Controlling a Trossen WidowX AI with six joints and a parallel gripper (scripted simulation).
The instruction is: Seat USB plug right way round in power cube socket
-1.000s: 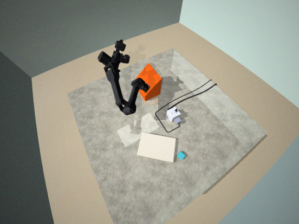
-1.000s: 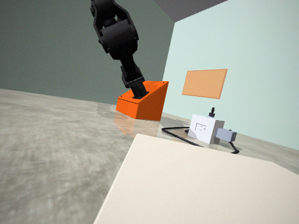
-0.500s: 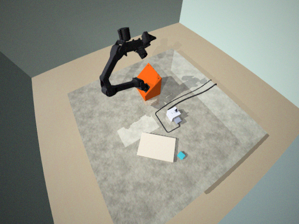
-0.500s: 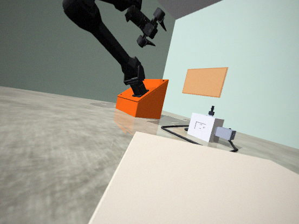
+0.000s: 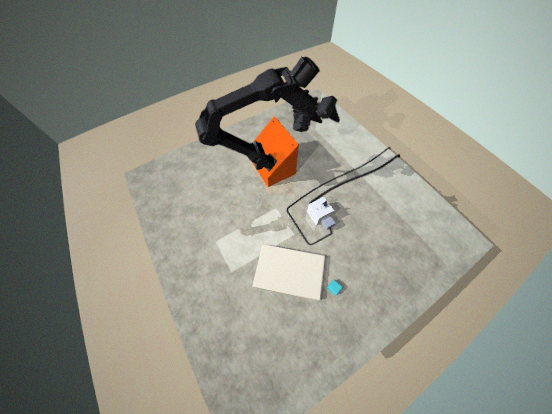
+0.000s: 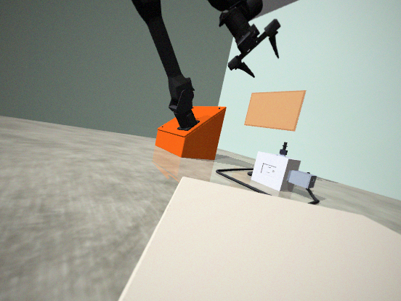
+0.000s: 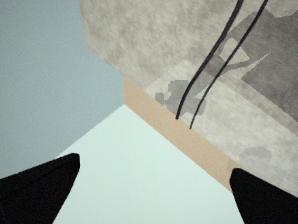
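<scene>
My gripper tip is 27 cm above the USB plug, 16 cm short of it and 9 cm to the left of it. The rest, counted from my gripper tip: teal cube 44 cm ahead, 35 cm below, 25 cm to the right; then flat beige box 36 cm to the right, 35 cm below, 29 cm ahead.
</scene>
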